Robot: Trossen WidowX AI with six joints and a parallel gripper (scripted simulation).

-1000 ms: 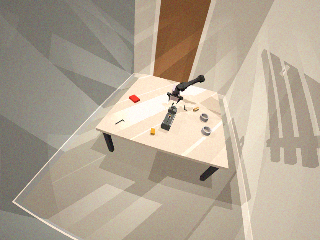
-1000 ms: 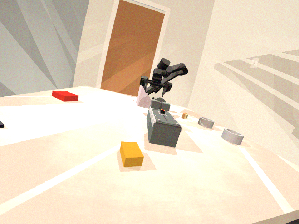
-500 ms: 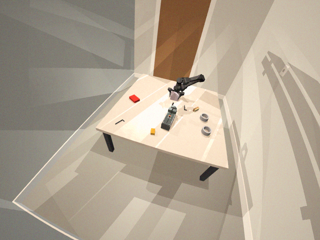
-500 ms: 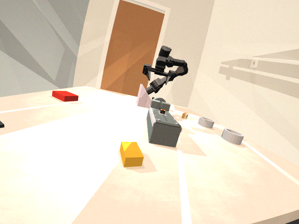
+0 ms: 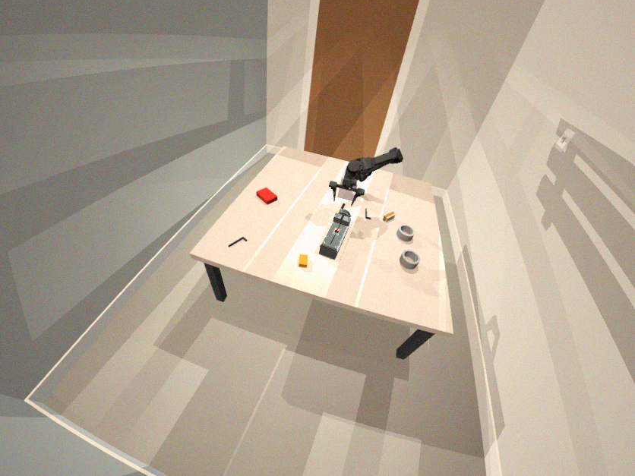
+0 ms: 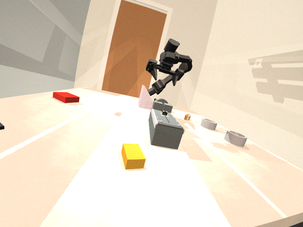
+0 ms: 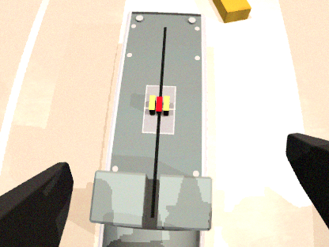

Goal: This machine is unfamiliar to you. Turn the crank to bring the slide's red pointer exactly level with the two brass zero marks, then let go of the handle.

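The dark brown crank handle lies 110 mm behind my gripper tip and 100 mm below it. Round my gripper tip: red pointer 120 mm below, 80 mm ahead, 10 mm to the left; then yellow block 270 mm ahead, 190 mm below, 120 mm to the right; then tan block 310 mm to the left, 230 mm behind, 190 mm below.
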